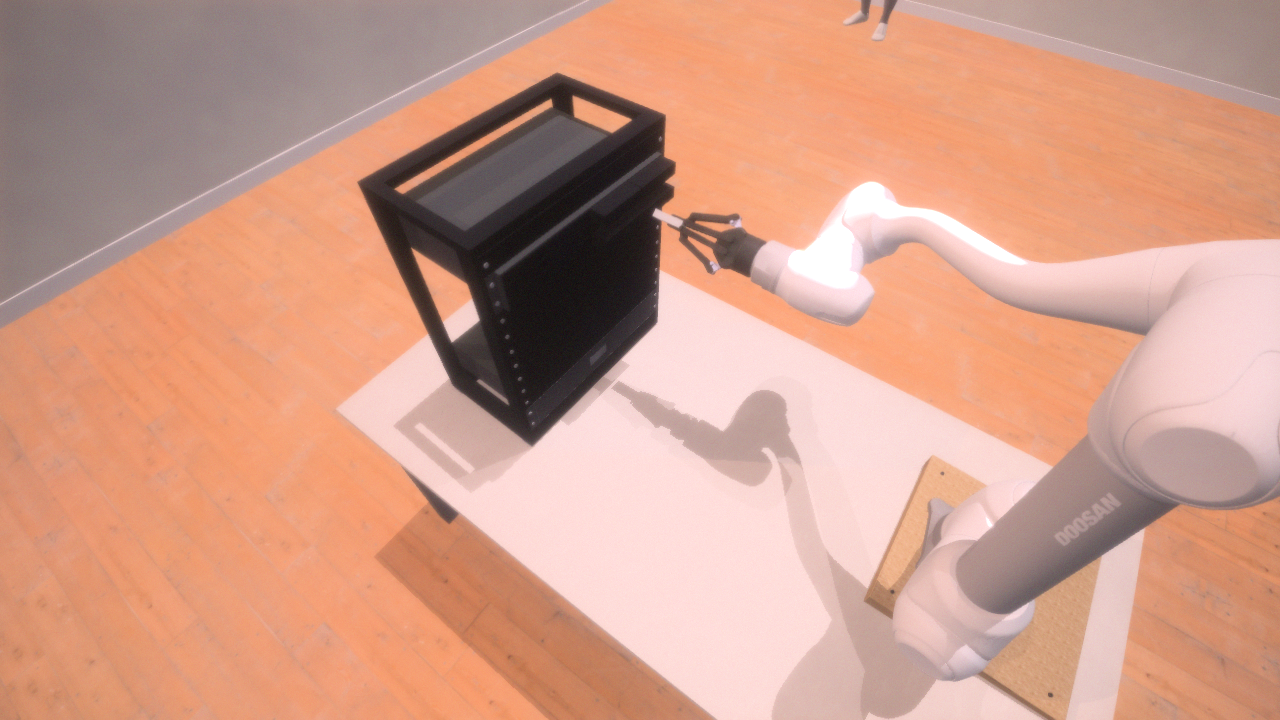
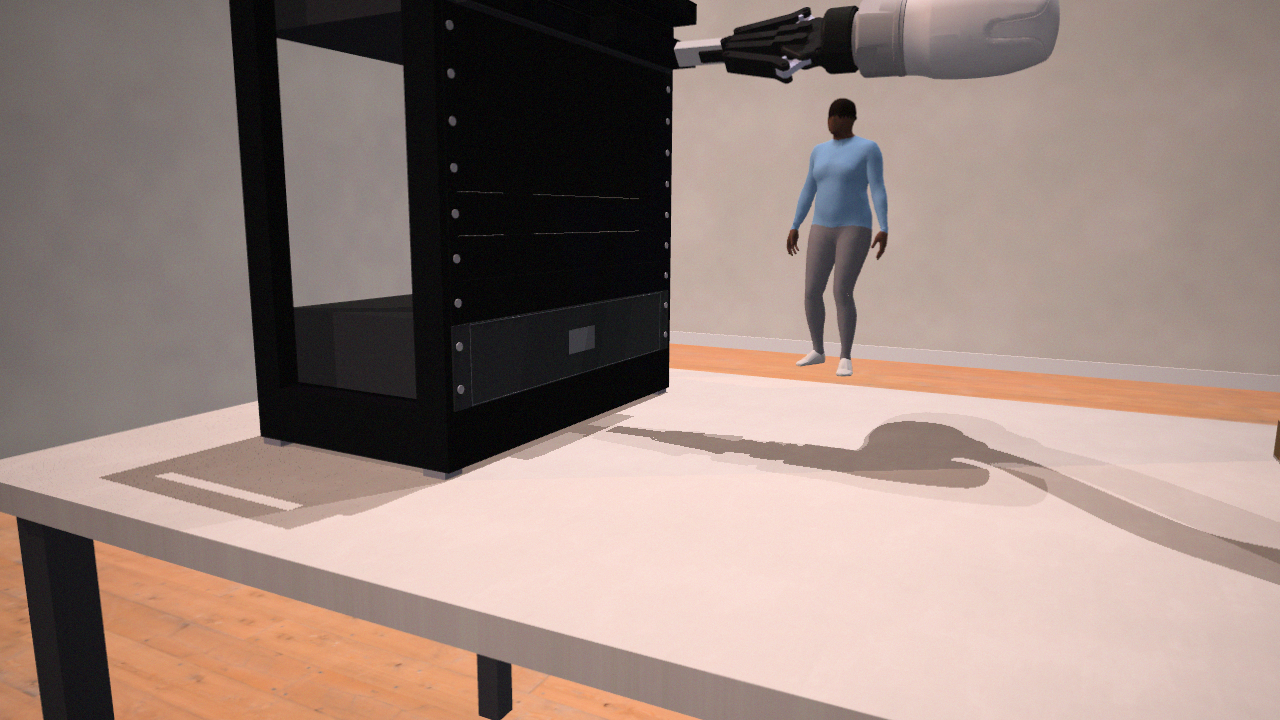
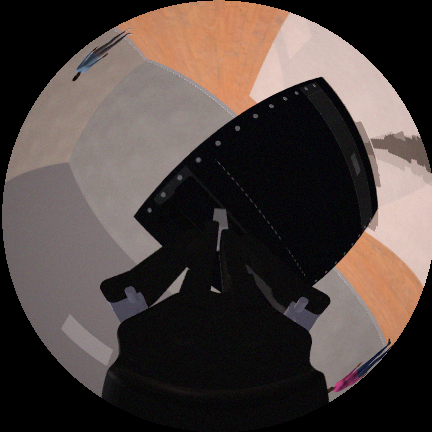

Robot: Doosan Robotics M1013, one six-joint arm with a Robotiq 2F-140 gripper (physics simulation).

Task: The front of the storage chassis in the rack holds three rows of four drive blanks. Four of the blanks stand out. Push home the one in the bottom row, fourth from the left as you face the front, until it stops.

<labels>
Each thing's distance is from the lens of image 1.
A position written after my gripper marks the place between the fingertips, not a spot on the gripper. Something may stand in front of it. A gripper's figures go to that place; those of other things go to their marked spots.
my gripper (image 1: pixel 656 213): 115 cm
black rack (image 1: pixel 550 225): 99 cm
</labels>
